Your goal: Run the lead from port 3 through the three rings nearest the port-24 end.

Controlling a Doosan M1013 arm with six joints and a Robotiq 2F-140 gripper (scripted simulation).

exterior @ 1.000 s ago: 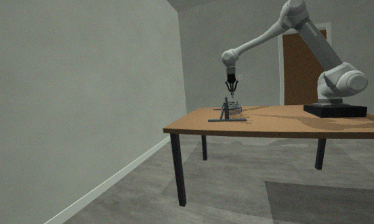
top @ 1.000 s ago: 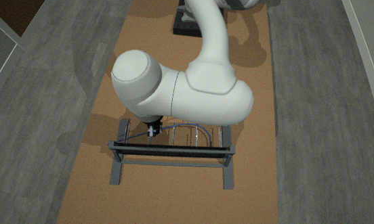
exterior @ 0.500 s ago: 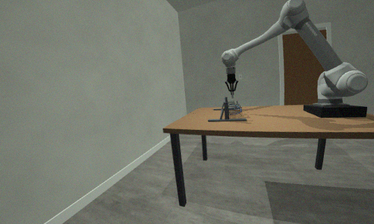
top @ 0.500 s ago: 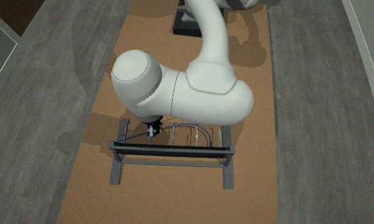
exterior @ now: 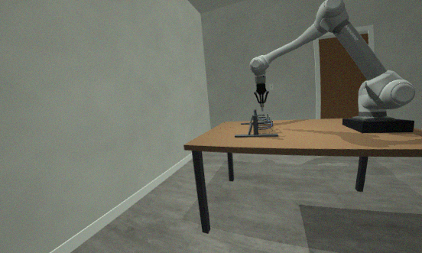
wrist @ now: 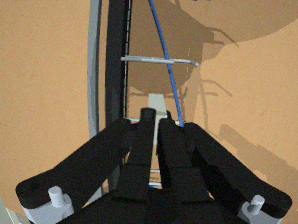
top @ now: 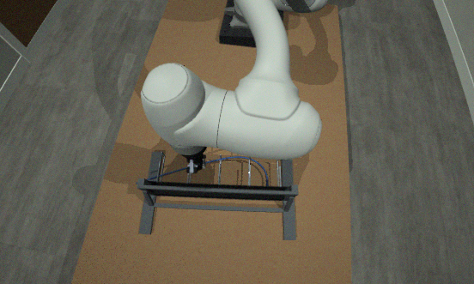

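The dark grey rack lies 50 mm ahead of my hand, 60 mm to the left of it and 110 mm below it.
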